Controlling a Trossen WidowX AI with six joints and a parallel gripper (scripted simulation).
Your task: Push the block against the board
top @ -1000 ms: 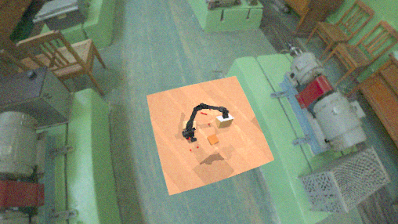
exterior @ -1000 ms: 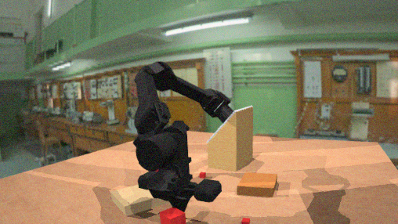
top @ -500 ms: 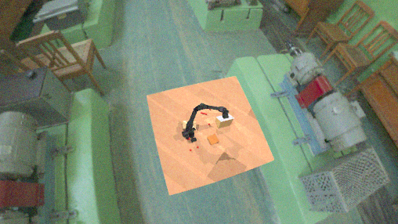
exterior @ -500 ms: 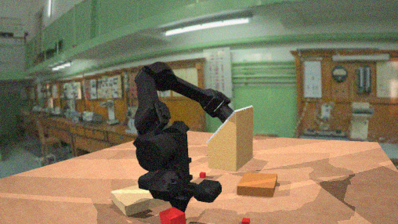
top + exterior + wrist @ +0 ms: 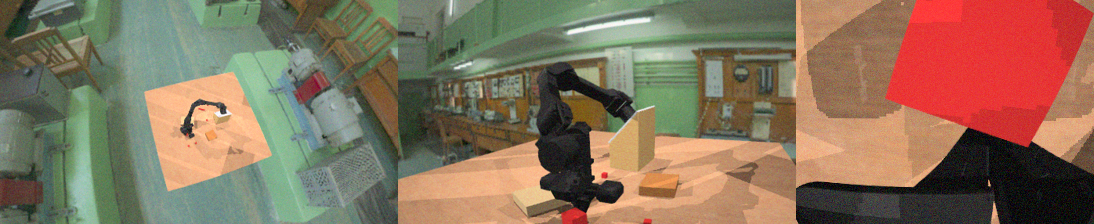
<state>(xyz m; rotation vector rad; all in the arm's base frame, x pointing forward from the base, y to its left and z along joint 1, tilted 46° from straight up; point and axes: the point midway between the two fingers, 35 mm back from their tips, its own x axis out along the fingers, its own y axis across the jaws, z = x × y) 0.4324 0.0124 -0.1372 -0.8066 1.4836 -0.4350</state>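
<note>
My gripper tip is 40 mm short of the red cube, 10 mm to the right of it and 10 mm below it. Round my gripper tip: square block: 250 mm behind, 80 mm to the left, 10 mm above; then board: 10 mm behind, 140 mm to the right, 10 mm above; then red stick: 210 mm behind, 270 mm to the right.
</note>
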